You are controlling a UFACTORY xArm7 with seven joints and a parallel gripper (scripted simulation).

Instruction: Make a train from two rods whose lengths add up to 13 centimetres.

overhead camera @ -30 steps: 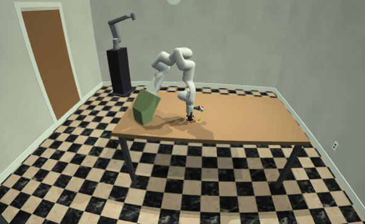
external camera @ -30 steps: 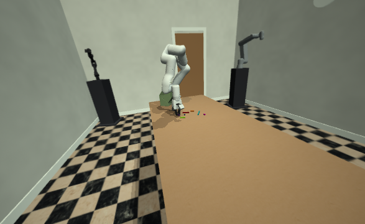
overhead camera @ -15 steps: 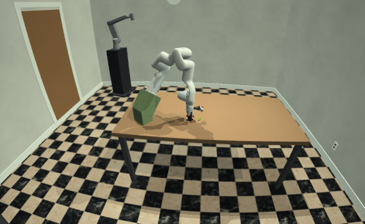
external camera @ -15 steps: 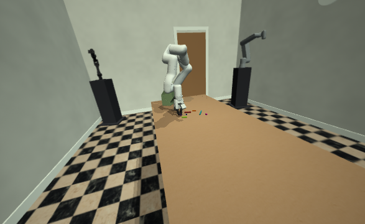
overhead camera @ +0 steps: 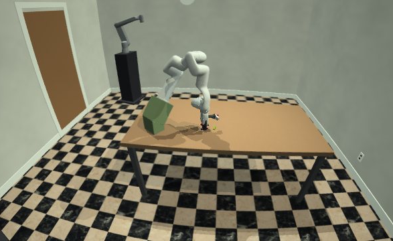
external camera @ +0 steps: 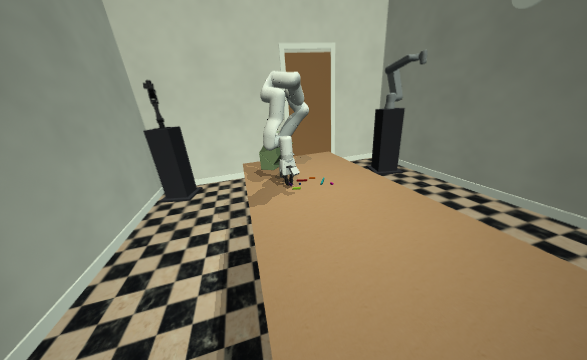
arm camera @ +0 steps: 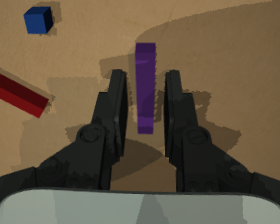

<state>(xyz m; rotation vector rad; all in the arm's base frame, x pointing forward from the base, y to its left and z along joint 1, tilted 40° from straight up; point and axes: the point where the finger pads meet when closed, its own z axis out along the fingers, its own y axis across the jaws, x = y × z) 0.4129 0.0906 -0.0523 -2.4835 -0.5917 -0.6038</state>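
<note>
Right now the purple rod is 2 cm below my hand. The rest, counted from my hand: red rod (8 cm to the left, 4 cm behind, 2 cm below); small blue rod (7 cm to the left, 2 cm below, 1 cm ahead); lime rod (8 cm ahead, 5 cm to the left, 2 cm below).
</note>
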